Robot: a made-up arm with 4 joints.
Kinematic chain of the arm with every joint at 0, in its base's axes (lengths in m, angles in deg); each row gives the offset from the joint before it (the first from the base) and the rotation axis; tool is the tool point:
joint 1: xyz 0 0 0.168 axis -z
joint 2: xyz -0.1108 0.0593 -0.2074 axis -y
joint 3: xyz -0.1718 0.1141 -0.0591 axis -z
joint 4: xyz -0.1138 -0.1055 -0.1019 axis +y
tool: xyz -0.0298 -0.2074 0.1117
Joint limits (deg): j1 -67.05..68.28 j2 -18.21..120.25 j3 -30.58..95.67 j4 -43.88..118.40
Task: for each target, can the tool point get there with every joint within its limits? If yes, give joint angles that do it. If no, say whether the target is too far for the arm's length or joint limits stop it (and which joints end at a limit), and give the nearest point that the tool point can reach.
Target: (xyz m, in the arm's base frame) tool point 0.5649 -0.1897 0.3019
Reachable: no: joint limits stop it (at a limit: joint 2, joint 4) | nearest point 0.1399 -0.0470 -0.0014 | short by 0.541 m
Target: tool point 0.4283 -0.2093 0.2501
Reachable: no: joint limits stop it (at a limit: joint 2, joint 4) | nearest point 0.1262 -0.0617 0.0089 | short by 0.414 m
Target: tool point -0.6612 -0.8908 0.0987
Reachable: no: too far | nearest point -0.4567 -0.5264 0.0357 | short by 0.423 m
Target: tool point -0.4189 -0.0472 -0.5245
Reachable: yes | joints -53.42 61.90 80.64 -25.13
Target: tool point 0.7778 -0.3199 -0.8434
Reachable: no: too far | nearest point 0.4020 -0.0875 -0.4333 | short by 0.603 m
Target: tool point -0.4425 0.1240 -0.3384
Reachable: yes | joints 24.29 31.22 17.02 -28.90
